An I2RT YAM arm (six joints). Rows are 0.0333 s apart.
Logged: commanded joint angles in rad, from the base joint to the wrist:
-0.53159, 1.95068, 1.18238, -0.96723, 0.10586, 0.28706
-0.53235, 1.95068, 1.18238, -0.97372, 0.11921, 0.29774
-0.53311, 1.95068, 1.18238, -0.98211, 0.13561, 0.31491
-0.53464, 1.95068, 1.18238, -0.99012, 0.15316, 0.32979
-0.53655, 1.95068, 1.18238, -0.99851, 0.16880, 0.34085
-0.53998, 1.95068, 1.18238, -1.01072, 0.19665, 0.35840
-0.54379, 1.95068, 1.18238, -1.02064, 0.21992, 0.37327
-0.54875, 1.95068, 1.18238, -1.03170, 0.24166, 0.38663
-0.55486, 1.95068, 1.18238, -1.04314, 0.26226, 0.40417
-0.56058, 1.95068, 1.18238, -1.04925, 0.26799, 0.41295
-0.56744, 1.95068, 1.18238, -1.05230, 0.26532, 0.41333
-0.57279, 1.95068, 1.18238, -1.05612, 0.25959, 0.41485
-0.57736, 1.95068, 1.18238, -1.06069, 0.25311, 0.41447
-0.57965, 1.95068, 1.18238, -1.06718, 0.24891, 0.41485
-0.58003, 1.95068, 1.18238, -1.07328, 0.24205, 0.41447
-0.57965, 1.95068, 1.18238, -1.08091, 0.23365, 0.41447
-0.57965, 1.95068, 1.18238, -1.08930, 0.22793, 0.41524
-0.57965, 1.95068, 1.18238, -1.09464, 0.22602, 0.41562
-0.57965, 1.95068, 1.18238, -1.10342, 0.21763, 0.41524
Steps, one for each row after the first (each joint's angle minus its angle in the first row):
-0.00076, 0.00000, 0.00000, -0.00649, 0.01335, 0.01068
-0.00152, 0.00000, 0.00000, -0.01488, 0.02975, 0.02785
-0.00305, 0.00000, 0.00000, -0.02289, 0.04730, 0.04273
-0.00496, 0.00000, 0.00000, -0.03128, 0.06294, 0.05379
-0.00839, 0.00000, 0.00000, -0.04349, 0.09079, 0.07134
-0.01220, 0.00000, 0.00000, -0.05341, 0.11406, 0.08621
-0.01716, 0.00000, 0.00000, -0.06447, 0.13580, 0.09957
-0.02327, 0.00000, 0.00000, -0.07591, 0.15640, 0.11711
-0.02899, 0.00000, 0.00000, -0.08202, 0.16213, 0.12589
-0.03585, 0.00000, 0.00000, -0.08507, 0.15946, 0.12627
-0.04120, 0.00000, 0.00000, -0.08889, 0.15373, 0.12779
-0.04577, 0.00000, 0.00000, -0.09346, 0.14725, 0.12741
-0.04806, 0.00000, 0.00000, -0.09995, 0.14305, 0.12779
-0.04844, 0.00000, 0.00000, -0.10605, 0.13619, 0.12741
-0.04806, 0.00000, 0.00000, -0.11368, 0.12779, 0.12741
-0.04806, 0.00000, 0.00000, -0.12207, 0.12207, 0.12818
-0.04806, 0.00000, 0.00000, -0.12741, 0.12016, 0.12856
-0.04806, 0.00000, 0.00000, -0.13619, 0.11177, 0.12818

